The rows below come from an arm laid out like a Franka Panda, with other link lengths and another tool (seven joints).
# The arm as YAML. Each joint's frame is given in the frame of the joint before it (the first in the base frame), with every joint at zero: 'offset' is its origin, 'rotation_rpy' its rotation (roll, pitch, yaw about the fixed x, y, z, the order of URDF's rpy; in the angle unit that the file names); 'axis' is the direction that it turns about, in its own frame. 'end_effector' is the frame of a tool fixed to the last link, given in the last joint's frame.
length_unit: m
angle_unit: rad
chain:
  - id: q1
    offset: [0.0, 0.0, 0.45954]
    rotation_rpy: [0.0, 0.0, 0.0]
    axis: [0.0, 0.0, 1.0]
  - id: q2
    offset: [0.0, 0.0, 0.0]
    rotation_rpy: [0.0, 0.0, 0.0]
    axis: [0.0, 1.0, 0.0]
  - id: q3
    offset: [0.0, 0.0, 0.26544]
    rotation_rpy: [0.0, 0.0, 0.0]
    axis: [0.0, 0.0, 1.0]
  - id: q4
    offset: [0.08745, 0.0, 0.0]
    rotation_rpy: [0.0, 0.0, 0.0]
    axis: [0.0, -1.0, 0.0]
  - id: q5
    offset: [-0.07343, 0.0, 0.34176]
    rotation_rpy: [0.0, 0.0, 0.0]
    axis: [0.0, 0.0, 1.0]
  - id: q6
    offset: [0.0, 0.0, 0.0]
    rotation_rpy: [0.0, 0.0, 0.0]
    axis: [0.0, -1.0, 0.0]
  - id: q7
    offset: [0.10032, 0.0, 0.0]
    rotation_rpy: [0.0, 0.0, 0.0]
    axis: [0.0, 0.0, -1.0]
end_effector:
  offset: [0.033, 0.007, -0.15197]
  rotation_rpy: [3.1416, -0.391, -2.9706]
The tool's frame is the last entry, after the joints.
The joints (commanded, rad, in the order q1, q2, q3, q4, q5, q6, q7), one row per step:
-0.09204, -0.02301, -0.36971, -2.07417, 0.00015, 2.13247, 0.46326
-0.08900, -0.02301, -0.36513, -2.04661, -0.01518, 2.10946, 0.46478
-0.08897, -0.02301, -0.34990, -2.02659, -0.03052, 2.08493, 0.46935
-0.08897, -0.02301, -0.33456, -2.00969, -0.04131, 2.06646, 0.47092
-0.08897, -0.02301, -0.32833, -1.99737, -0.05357, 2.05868, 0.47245
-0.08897, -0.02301, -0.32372, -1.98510, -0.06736, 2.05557, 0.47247
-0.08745, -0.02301, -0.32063, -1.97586, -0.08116, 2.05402, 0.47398
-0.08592, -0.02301, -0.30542, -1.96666, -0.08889, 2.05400, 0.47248
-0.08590, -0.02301, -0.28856, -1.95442, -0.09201, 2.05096, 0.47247
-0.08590, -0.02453, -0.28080, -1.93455, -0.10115, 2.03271, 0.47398
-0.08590, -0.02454, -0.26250, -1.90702, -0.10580, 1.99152, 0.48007
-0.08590, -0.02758, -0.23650, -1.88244, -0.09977, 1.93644, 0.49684
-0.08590, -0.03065, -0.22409, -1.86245, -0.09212, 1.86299, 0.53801
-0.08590, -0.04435, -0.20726, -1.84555, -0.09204, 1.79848, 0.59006
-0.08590, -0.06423, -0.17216, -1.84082, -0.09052, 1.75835, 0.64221
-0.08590, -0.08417, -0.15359, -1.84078, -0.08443, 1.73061, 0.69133
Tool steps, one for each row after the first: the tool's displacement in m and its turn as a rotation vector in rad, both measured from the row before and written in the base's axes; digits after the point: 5 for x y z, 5 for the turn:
0.00429, 0.00147, 0.01011, -0.01437, 0.00191, 0.01283
0.00423, 0.00615, 0.00636, -0.01082, 0.00992, 0.01682
0.00437, 0.00654, 0.00572, -0.00879, 0.00556, 0.01763
0.00250, 0.00165, 0.00504, -0.01232, 0.00038, 0.00923
0.00265, 0.00055, 0.00573, -0.01551, -0.00326, 0.00970
0.00223, 0.00072, 0.00450, -0.01481, -0.00211, 0.00817
0.00547, 0.00757, 0.00470, -0.01065, -0.00549, 0.02101
0.00555, 0.00795, 0.00572, -0.00662, -0.00739, 0.01769
0.00234, 0.00270, 0.00815, -0.00937, 0.00005, 0.00774
0.00277, 0.00880, 0.00773, -0.00066, 0.01391, 0.00982
0.00128, 0.01427, 0.00587, 0.01392, 0.02232, 0.00238
-0.00577, 0.00740, 0.00120, 0.02224, 0.04180, -0.03704
-0.00626, 0.00882, 0.00723, 0.01042, 0.02780, -0.04045
-0.00254, 0.01855, 0.00813, 0.00500, 0.01029, -0.02048
-0.00459, 0.01024, 0.00728, 0.00708, 0.00243, -0.03369

